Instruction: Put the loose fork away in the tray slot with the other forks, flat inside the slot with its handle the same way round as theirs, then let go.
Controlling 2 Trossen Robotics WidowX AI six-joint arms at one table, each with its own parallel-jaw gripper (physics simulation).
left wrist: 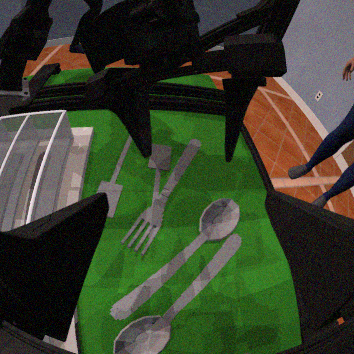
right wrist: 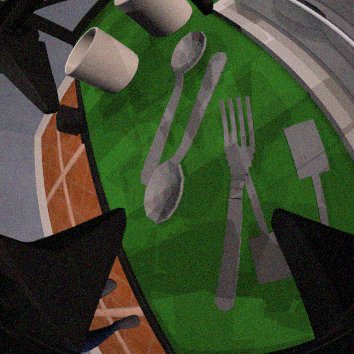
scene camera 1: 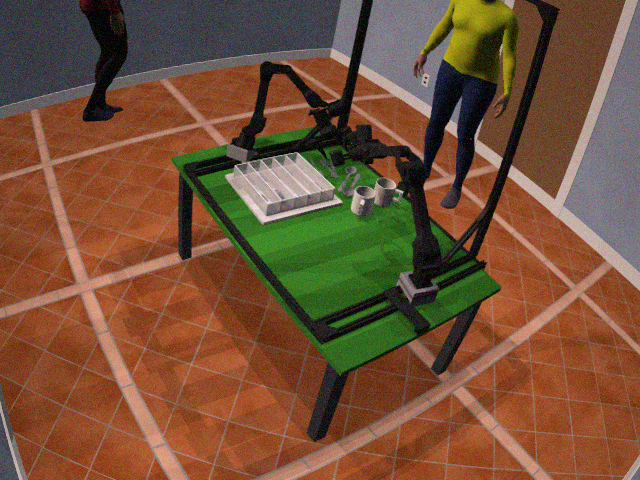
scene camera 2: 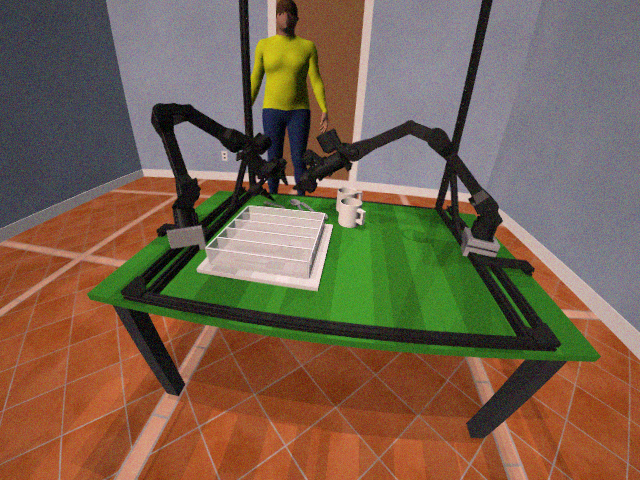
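Observation:
The loose fork (left wrist: 180, 162) (right wrist: 231, 250) lies on the green table, across the thin handle of a square-headed utensil (left wrist: 159, 157) (right wrist: 270, 257). In the left wrist view its tines point to the lower left. My right gripper (right wrist: 201, 217) (left wrist: 183, 157) (scene camera 2: 279, 190) is open and empty above the table, with the fork's handle between and below its fingertips in its wrist view. My left gripper (left wrist: 188, 199) (scene camera 2: 303, 187) is open and empty above the utensils. The white slotted tray (scene camera 1: 299, 201) (scene camera 2: 310, 283) (left wrist: 82, 145) stands beside them. Which slot holds the forks cannot be told.
Two spoons (left wrist: 220, 217) (right wrist: 164, 192) lie beside the fork. Another square-headed utensil (left wrist: 110, 195) (right wrist: 307, 150) lies between fork and tray. Two white mugs (scene camera 1: 363, 201) (scene camera 1: 385, 192) (right wrist: 102, 60) stand near the spoons. Both grippers are close together. A person (scene camera 2: 286, 72) stands behind the table.

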